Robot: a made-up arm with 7 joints.
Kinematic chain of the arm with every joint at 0, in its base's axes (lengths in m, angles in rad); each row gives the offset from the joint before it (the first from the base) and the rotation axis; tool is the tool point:
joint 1: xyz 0 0 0.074 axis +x
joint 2: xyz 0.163 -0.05 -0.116 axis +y
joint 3: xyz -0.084 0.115 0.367 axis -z
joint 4: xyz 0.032 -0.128 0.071 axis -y
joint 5: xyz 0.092 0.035 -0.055 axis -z
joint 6: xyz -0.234 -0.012 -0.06 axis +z
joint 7: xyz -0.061 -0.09 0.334 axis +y
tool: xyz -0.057 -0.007 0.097
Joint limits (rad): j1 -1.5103..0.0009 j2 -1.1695..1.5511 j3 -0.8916..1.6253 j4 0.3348..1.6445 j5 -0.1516..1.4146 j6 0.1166..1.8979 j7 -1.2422..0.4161
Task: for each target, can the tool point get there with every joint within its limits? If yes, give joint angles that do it. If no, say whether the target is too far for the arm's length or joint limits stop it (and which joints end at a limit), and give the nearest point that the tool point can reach.
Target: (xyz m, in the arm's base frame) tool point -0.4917 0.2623 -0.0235
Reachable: yes | joints -1.1022 -0.8806 1.2461 0.4498 1.0004 1.7163 0.0937
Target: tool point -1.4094 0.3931 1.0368
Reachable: no: too far | nearest point -0.5049 0.1865 0.4163 | short by 1.116 m
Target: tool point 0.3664 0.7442 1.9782
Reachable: no: too far | nearest point 0.2414 0.2856 0.7369 | short by 1.329 m
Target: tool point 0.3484 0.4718 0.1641
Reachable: yes | joints -1.0274 1.0818 -0.0525 1.1959 1.1962 0.3897 0.2614
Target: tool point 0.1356 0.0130 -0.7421
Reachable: no: joint limits stop it (at a limit: joint 2, joint 3, joint 4, joint 6) | nearest point -0.1107 0.0076 -0.4060 | short by 0.417 m
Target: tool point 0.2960 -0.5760 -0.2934
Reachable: no: joint limits stop it (at a limit: joint 1, joint 2, joint 3, joint 4, joint 6) | nearest point 0.4695 -0.2813 -0.2042 | short by 0.353 m
